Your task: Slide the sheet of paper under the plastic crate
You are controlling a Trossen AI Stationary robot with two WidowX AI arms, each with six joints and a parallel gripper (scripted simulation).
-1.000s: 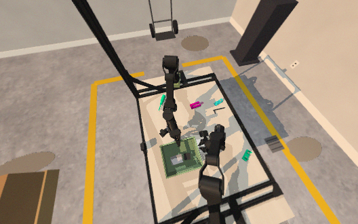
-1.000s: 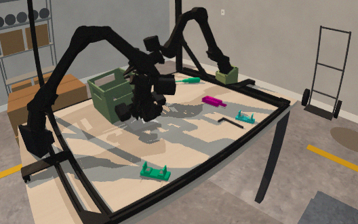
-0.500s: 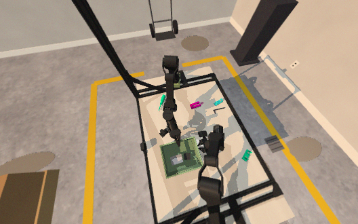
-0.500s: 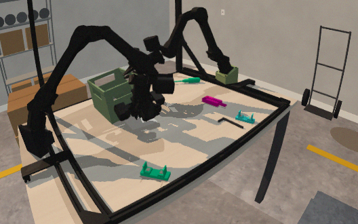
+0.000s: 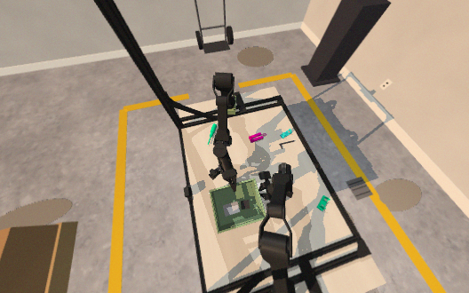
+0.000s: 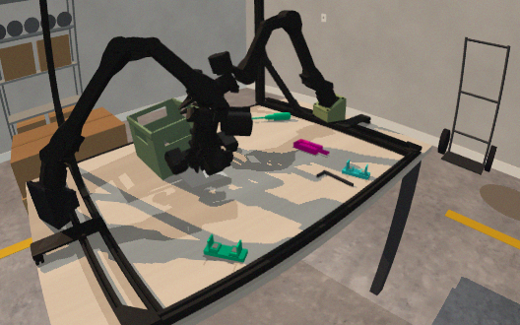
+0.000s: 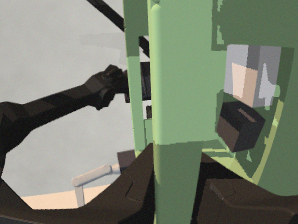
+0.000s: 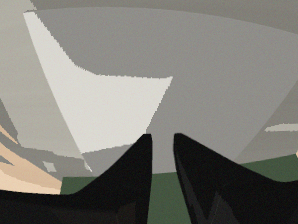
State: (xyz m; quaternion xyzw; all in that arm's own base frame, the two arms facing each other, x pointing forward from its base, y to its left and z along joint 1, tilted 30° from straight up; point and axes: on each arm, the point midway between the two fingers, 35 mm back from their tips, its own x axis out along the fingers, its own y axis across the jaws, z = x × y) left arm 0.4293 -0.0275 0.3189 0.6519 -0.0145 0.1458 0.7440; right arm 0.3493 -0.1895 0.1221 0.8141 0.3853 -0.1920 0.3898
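The paper sheet is 30 mm below my right hand and 20 mm behind it. The rest, counted from my right hand: black hex key: 240 mm to the left, 230 mm ahead, 30 mm below; green clamp: 300 mm ahead, 130 mm to the right, 20 mm below; green plastic crate: 150 mm behind, 40 mm above, 30 mm to the right.
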